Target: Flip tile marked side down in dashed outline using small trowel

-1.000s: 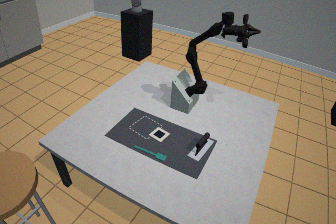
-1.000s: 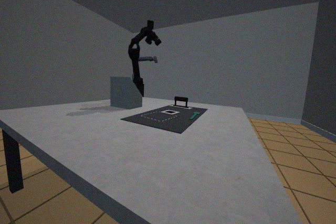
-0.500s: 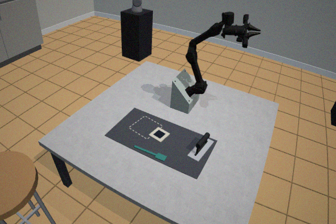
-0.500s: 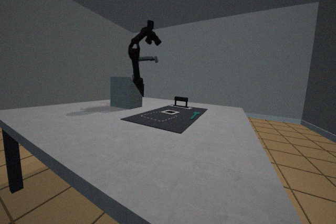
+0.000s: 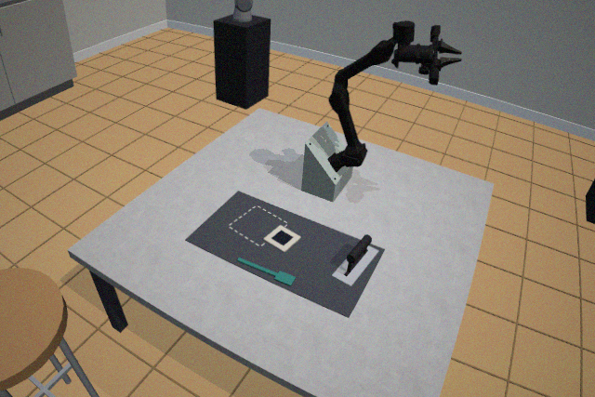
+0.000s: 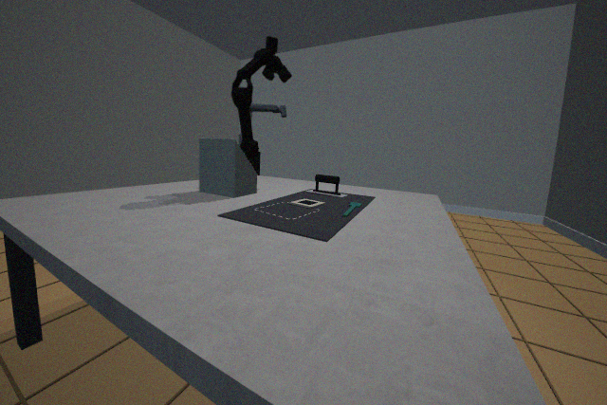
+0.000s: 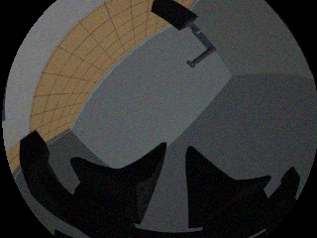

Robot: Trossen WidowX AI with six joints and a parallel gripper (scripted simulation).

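Right now my gripper tip is 390 mm short of the black-handled tool, 110 mm to the left of it and 640 mm above it. Round my gripper tip: green flat tool (570 mm ahead, 330 mm to the right, 670 mm below); then tile (420 mm ahead, 380 mm to the right, 670 mm below); then dark mat (440 mm ahead, 360 mm to the right, 690 mm below).
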